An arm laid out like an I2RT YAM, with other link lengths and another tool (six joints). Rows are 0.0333 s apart.
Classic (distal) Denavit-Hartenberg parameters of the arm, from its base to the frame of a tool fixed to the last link. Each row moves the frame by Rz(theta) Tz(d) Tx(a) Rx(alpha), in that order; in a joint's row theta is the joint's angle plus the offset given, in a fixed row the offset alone. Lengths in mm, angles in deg.
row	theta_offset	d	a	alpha
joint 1	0	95.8	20	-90
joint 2	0	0	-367	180
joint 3	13.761	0	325.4	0
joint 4	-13.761	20.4	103.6	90
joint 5	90	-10.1	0	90
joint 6	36.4	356.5	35.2	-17.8
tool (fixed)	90	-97.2	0	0
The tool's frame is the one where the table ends.
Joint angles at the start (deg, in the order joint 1, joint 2, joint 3, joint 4, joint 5, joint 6):
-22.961 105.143 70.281 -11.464 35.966 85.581
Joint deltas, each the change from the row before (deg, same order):
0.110 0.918 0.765 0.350 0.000 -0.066
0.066 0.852 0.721 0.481 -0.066 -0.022
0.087 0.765 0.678 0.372 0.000 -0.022
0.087 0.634 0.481 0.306 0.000 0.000
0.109 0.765 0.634 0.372 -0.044 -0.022
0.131 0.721 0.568 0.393 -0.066 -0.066
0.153 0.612 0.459 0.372 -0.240 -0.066
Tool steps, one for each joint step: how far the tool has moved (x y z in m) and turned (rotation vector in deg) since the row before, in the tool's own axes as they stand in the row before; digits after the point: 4 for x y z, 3 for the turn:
0.0040 0.0007 0.0055 -0.124 0.174 -0.055
0.0041 0.0013 0.0055 -0.240 0.259 0.075
0.0037 0.0012 0.0048 -0.215 0.193 0.031
0.0028 0.0001 0.0039 -0.111 0.136 0.006
0.0039 0.0004 0.0048 -0.151 0.230 0.011
0.0040 0.0001 0.0046 -0.121 0.266 -0.040
0.0045 -0.0006 0.0041 -0.012 0.423 -0.031

